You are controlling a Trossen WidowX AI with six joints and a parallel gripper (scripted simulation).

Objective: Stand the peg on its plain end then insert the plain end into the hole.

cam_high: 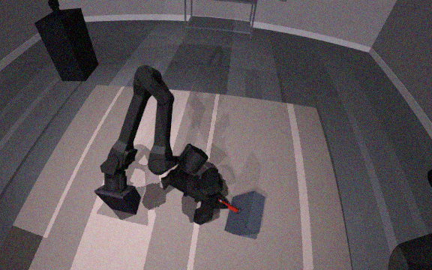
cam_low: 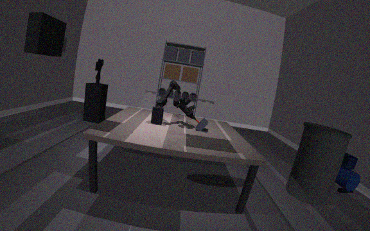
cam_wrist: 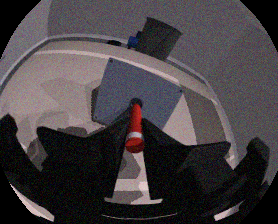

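My gripper tip is 1 cm below the red peg and 1 cm past it. Also, from my gripper tip: sloped panel (6 cm ahead, 4 cm below, 1 cm to the right).
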